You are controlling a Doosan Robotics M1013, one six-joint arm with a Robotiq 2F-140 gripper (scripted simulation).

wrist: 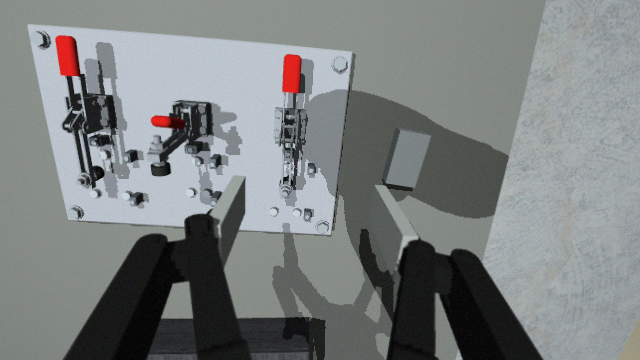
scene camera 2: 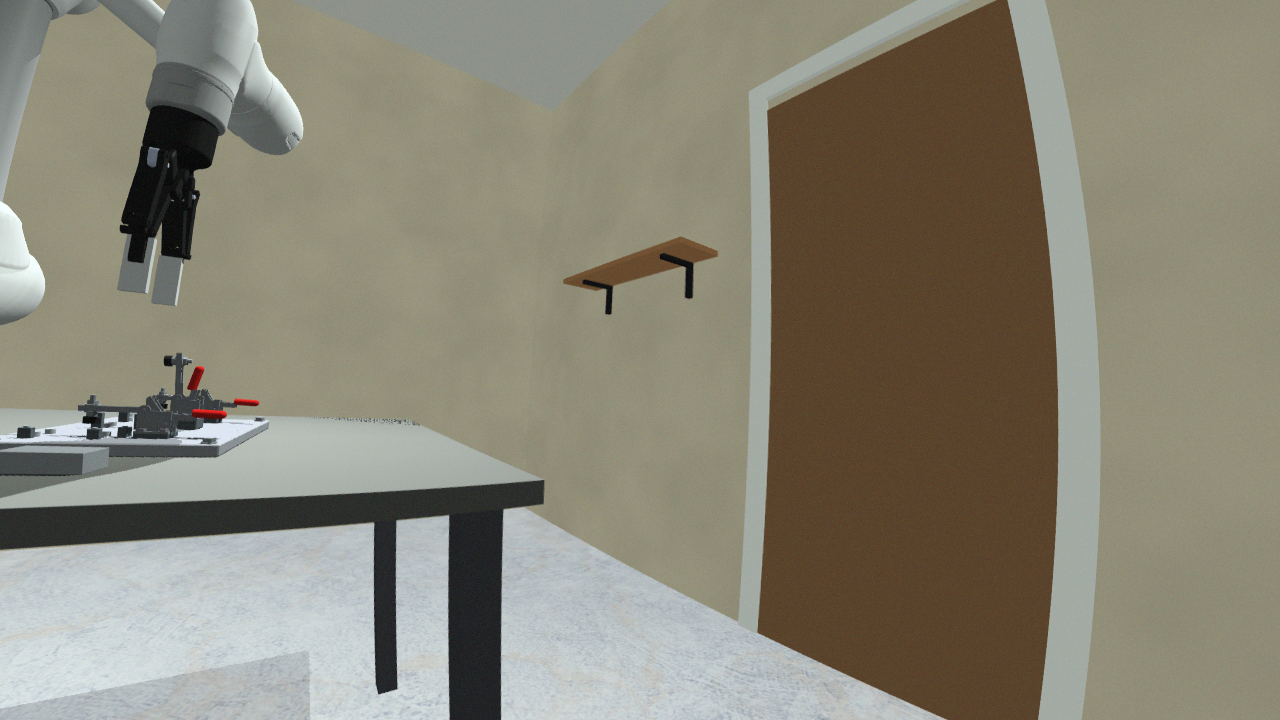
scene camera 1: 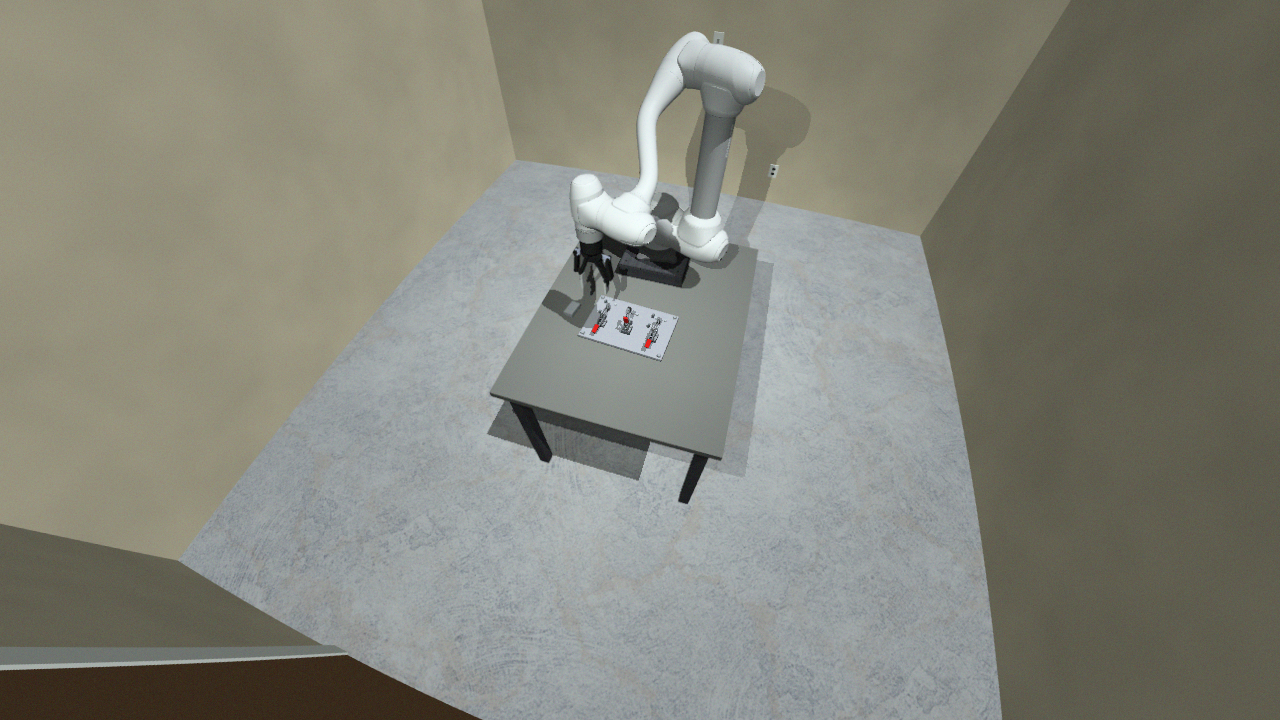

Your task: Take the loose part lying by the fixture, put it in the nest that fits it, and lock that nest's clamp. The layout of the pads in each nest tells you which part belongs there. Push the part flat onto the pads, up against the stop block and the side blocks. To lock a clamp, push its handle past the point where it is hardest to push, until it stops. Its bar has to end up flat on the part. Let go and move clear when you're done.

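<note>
I can see my gripper (scene camera 2: 149, 298), and the wrist view shows my gripper (wrist: 309, 198) as well. In that wrist view there is also a grey block part (wrist: 408, 148), together with a red clamp handle (wrist: 292, 63). A white fixture plate (scene camera 1: 610, 335) is in the scene too, and I find the white fixture plate (wrist: 144, 72) again from the wrist.
</note>
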